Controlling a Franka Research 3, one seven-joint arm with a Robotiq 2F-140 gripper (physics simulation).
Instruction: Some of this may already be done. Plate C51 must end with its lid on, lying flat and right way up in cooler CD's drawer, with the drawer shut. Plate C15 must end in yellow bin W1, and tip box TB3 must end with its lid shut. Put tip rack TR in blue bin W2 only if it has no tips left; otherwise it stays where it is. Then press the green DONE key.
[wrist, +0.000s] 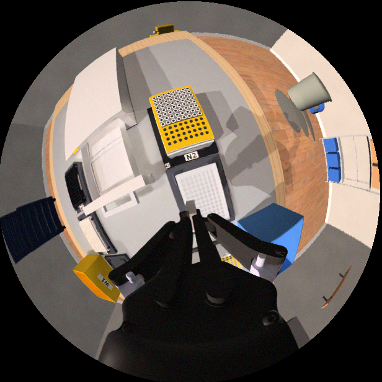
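The cooler (95, 97) stands at the left with its white drawer (111, 162) pulled out; no plate shows in the drawer. A yellow rack (181, 119) on the nest marked N2 has tips in part of its holes and bare holes in the rest. A white plate (197, 182) sits in a dark nest just beyond the fingertips. Yellow bin W1 (97, 277) is at lower left, a blue bin (270, 230) at right. A yellow perforated piece (231, 260) is partly hidden by my gripper. My gripper (191, 206) is shut and empty above the near part of the white plate. Other labels are unreadable.
A black ribbed item (76, 186) and a pale plate (95, 234) sit in dark nests left of the drawer. The drawer's front (117, 194) stands out toward the nests. A grey bucket (309, 92) and a shelf with blue boxes (332, 160) are off the table at right.
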